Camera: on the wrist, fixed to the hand. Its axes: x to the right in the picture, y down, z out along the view.
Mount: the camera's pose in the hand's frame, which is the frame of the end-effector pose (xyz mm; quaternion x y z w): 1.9 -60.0 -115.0 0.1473 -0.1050 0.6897 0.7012
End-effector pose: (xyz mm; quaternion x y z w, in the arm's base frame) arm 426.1 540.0 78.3 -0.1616 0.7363 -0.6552 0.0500
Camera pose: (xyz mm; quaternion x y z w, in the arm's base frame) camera 401.8 643.2 153.1 0.3331 0.5260 -0.5164 0.5880
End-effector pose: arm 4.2 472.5 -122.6 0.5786 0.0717 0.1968 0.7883
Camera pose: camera -19.6 559.7 -215.6 0.5919 -0.4025 0.6103 0.3393
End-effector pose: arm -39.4 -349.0 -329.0 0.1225 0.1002 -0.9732 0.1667
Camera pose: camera -38.5 -267.0 -429.5 0.0774 -0.1751 -0.5950 0.7806
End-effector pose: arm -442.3 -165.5 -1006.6 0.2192 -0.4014 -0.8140 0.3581
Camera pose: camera -393.9 -198.8 -1122.3 -0.1559 -0.5901 -0.2877 0.7380
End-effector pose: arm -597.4 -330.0 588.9 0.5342 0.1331 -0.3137 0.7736
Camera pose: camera -618.7 -239.9 498.0 0.5474 -0.4025 0.2379 0.6941
